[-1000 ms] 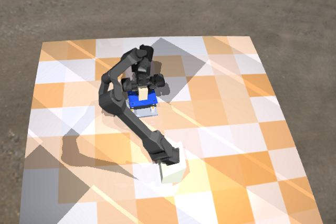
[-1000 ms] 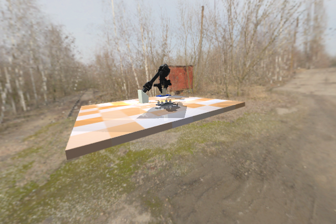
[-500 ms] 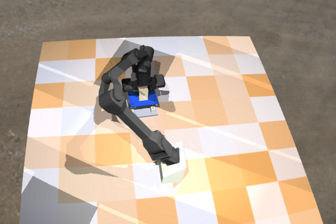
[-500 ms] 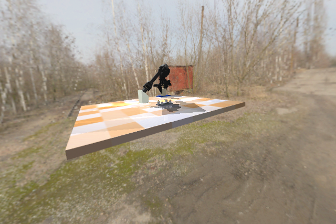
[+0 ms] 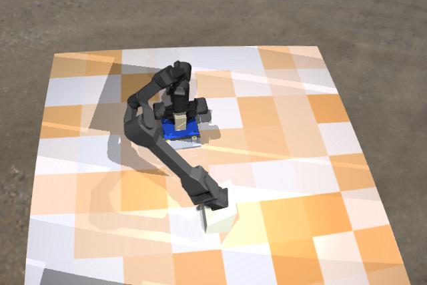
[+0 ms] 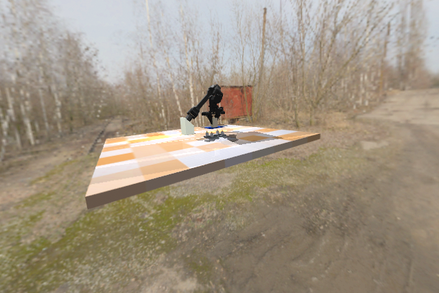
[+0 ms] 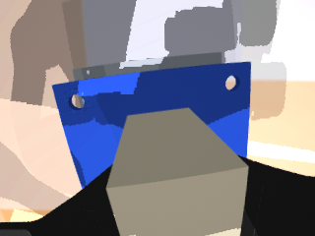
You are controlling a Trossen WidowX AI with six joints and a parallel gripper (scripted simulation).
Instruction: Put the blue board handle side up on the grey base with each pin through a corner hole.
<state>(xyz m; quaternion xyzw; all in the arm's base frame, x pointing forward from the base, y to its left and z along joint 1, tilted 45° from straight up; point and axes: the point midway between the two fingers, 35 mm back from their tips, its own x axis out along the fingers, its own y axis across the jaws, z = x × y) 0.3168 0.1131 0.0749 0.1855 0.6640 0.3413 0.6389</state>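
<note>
My gripper tip is now 9 cm above the grey base. Also, from my gripper tip: flat blue board 1 cm below.
</note>
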